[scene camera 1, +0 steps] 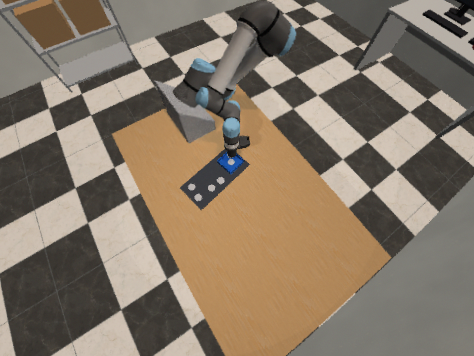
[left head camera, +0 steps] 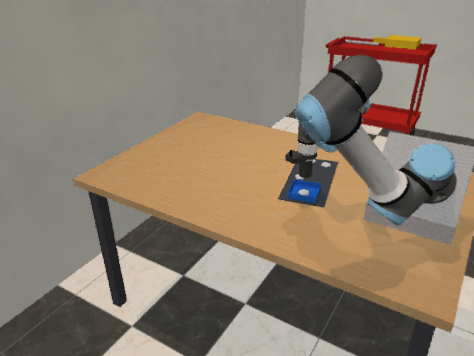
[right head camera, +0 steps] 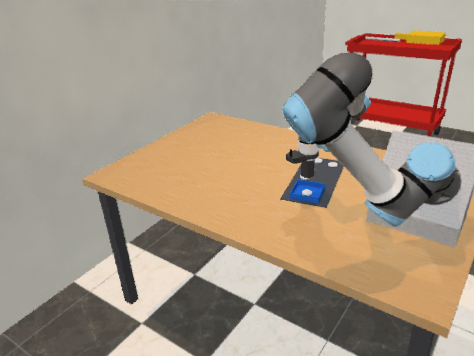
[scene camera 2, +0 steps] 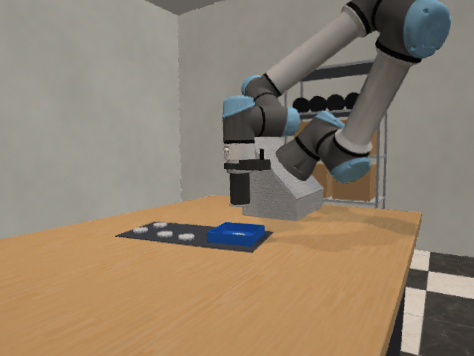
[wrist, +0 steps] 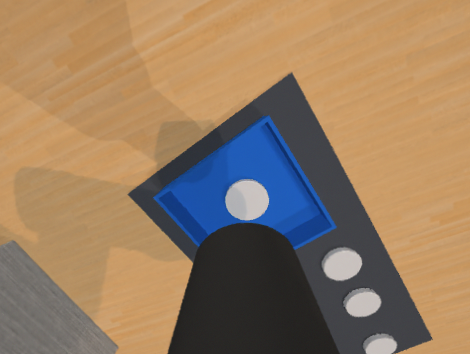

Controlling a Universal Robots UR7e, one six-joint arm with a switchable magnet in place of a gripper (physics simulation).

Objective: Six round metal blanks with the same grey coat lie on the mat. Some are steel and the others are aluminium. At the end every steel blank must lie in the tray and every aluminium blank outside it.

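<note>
My magnet (left head camera: 305, 176) (right head camera: 307, 177) (scene camera 1: 232, 155) (scene camera 2: 240, 204) (wrist: 245, 226) hangs upright above the blue tray, towards its rear edge. A thin pale rim under its tip in scene camera 2 is a blank (scene camera 2: 234, 205) held flat against it; in the wrist view it is hidden. The blue tray (left head camera: 312, 198) (scene camera 1: 237, 162) (scene camera 2: 232, 240) (wrist: 260, 150) stands at one end of the dark mat (scene camera 1: 205, 177) (wrist: 305, 145). One blank (scene camera 1: 230, 161) (wrist: 246, 200) lies in the tray. Several blanks lie outside it on the mat, such as one blank (scene camera 1: 220, 180) (wrist: 342, 264) nearest the tray. Their coats look alike.
The arm stands on a grey sloped plinth (scene camera 2: 305, 207) at the table's end. A red cart (left head camera: 380, 54) (right head camera: 400, 50) with a yellow object (left head camera: 405, 42) on top stands beyond the table. A shelf rack (scene camera 2: 345, 70) is behind the arm, and a white desk (scene camera 1: 417, 10) stands off to the side.
</note>
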